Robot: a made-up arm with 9 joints. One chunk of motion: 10 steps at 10 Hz.
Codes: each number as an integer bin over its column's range. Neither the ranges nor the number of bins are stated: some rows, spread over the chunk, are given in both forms.
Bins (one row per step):
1: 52 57 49 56 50 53 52 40 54
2: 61 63 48 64 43 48 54 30 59
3: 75 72 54 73 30 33 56 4 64
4: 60 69 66 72 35 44 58 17 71
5: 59 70 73 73 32 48 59 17 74
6: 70 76 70 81 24 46 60 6 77
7: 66 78 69 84 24 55 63 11 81
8: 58 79 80 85 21 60 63 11 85
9: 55 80 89 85 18 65 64 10 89
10: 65 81 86 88 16 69 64 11 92
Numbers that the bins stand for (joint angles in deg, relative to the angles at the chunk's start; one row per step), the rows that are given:
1: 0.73 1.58 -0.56 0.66 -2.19 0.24 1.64 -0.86 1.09
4: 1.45 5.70 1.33 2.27 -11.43 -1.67 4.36 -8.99 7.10
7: 2.00 8.79 1.67 3.48 -18.21 0.67 6.64 -11.11 10.64
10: 1.91 9.82 3.56 3.89 -23.14 3.64 7.09 -11.11 14.53
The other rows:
2: 1.55 3.64 -0.67 1.46 -6.51 -0.82 2.55 -4.39 2.86
3: 2.82 6.73 0.00 2.37 -14.52 -4.00 3.45 -13.59 4.63
5: 1.36 6.04 2.11 2.37 -13.28 -0.82 4.82 -8.99 8.16
6: 2.36 8.10 1.78 3.18 -18.21 -1.24 5.27 -12.88 9.22
8: 1.27 9.13 2.89 3.59 -20.06 1.73 6.64 -11.11 12.05
9: 1.00 9.47 3.89 3.59 -21.91 2.79 7.09 -11.46 13.46

